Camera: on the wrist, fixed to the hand. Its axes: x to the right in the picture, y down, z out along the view.
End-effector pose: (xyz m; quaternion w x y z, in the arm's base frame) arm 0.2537 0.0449 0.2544 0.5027 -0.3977 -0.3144 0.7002
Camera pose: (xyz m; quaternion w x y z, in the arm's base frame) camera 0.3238 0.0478 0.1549 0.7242 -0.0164 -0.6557 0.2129
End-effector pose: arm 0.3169 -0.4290 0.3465 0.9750 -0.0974 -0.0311 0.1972
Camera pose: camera 0.3216 -0.3970 0.2291 0.8206 -0.1254 -0.2793 -0.4826
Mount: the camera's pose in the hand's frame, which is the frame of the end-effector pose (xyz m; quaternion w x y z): 0.0142 0.0509 -0.1097 0.7258 -0.1124 -0.1751 -0.6557
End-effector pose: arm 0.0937 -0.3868 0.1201 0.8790 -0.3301 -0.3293 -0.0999
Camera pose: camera 0.1808 -0.4183 0.0411 0.4777 -0.1400 -0.5981 -0.6281
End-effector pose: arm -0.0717 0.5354 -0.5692 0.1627 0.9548 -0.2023 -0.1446
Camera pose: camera -0.0390 0.5129 -0.4541 0.0952 0.7820 0.4670 -0.4016
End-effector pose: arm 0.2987 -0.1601 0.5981 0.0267 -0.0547 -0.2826 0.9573
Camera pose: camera 0.2967 -0.1426 0.4776 0.5914 0.3102 -0.3533 0.6551
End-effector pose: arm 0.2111 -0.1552 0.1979 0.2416 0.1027 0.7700 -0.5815
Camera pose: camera 0.1935 -0.0379 0.1706 0.0596 0.5593 -0.6493 0.5119
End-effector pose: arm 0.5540 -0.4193 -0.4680 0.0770 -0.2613 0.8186 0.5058
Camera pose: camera 0.5313 -0.5016 -0.3812 0.5015 -0.6464 0.3524 0.4543
